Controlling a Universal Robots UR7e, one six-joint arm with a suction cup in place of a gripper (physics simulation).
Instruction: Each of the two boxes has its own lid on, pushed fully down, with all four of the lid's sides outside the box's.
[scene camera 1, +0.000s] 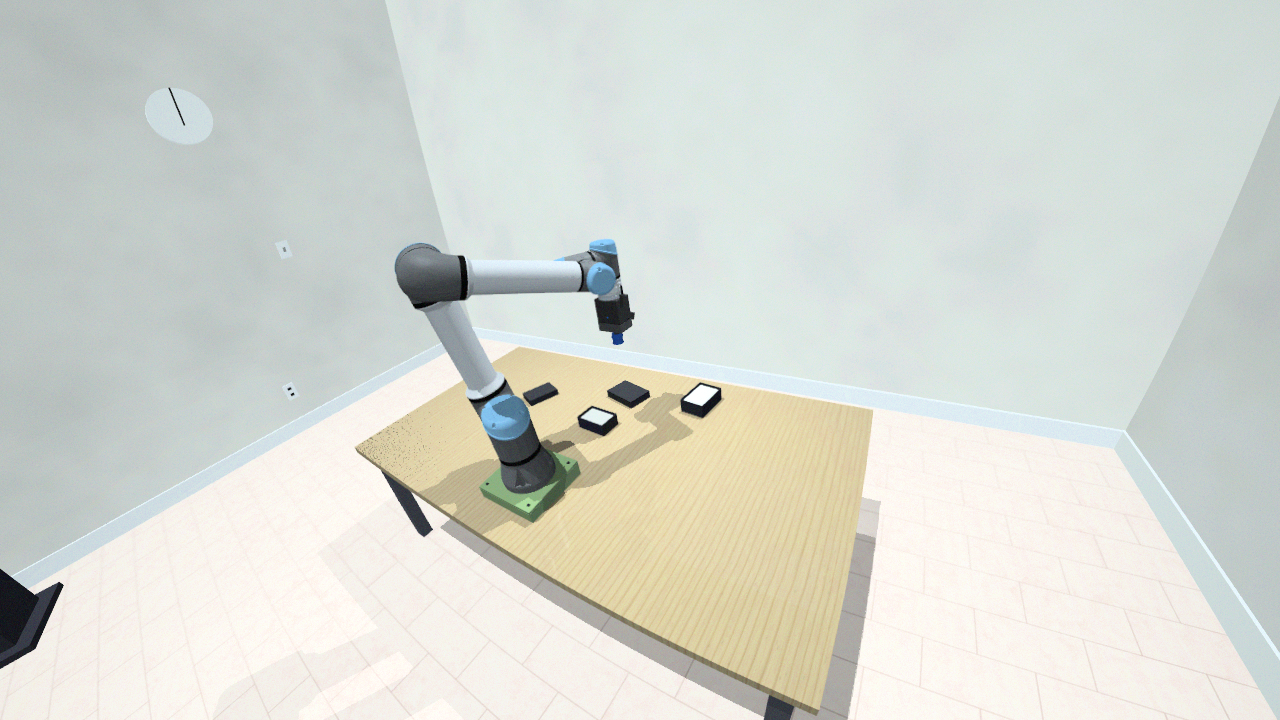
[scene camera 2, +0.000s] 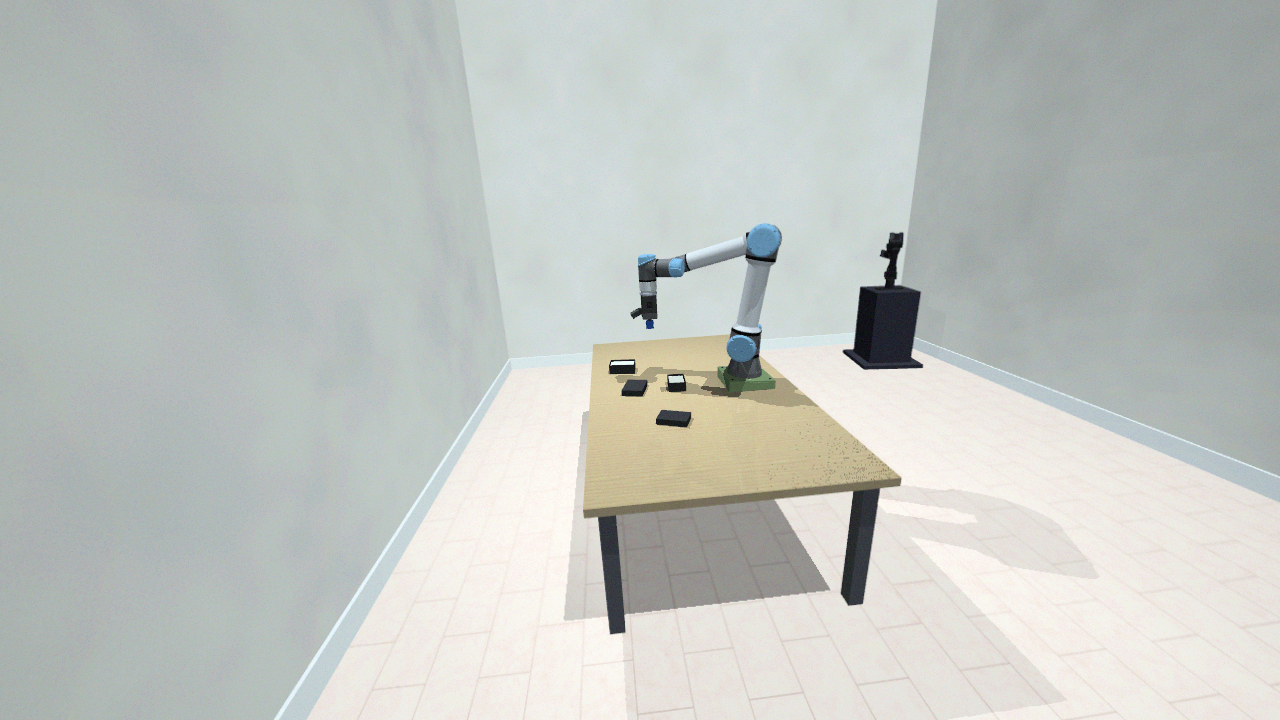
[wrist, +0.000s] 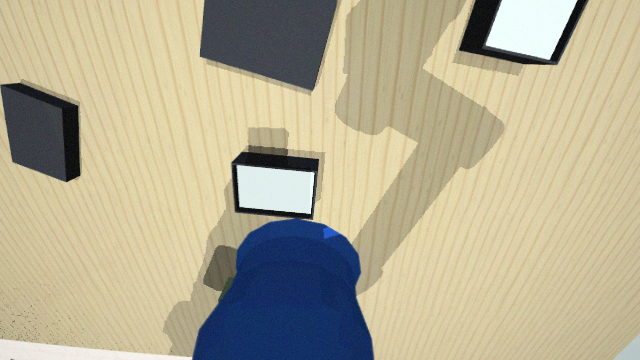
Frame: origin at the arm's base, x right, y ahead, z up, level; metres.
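Where they show: hand, its tool point: (scene camera 1: 618, 342) (scene camera 2: 649, 327) (wrist: 297, 271); arm's base, origin of its link: (scene camera 1: 529, 473) (scene camera 2: 744, 372).
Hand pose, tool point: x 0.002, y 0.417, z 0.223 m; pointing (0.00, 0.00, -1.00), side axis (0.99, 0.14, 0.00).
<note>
Each offset is from my tool point to the centre of the thing. Level surfaces: height alone.
The small box @[dz -0.247, dx -0.043, dy -0.110 m] (scene camera 1: 597, 419) (scene camera 2: 676, 382) (wrist: 275, 189), black with a white inside, stands open on the table. The larger box @[dz -0.244, dx +0.190, dy +0.159 m] (scene camera 1: 700, 397) (scene camera 2: 622, 366) (wrist: 532, 27) is also black with a white inside and stands open. The larger dark lid @[dz -0.255, dx -0.073, dy +0.076 m] (scene camera 1: 628, 392) (scene camera 2: 634, 386) (wrist: 267, 40) lies on the table between the boxes, toward the far edge in scene camera 1. The smaller dark lid @[dz -0.256, dx -0.384, dy -0.096 m] (scene camera 1: 540, 393) (scene camera 2: 673, 417) (wrist: 37, 134) lies apart from both boxes. My suction gripper (scene camera 1: 617, 340) (scene camera 2: 649, 325) (wrist: 297, 225) hangs high above the table, open, with nothing on its blue cup.
The wooden table @[dz -0.268 m] (scene camera 1: 716, 519) (scene camera 2: 698, 465) (wrist: 150, 225) carries the arm's green base plate (scene camera 1: 534, 512) (scene camera 2: 760, 384), close to the small box. The arm's shadow falls across the table among the boxes. A dark pedestal (scene camera 2: 886, 326) with a small black arm stands on the floor away from the table.
</note>
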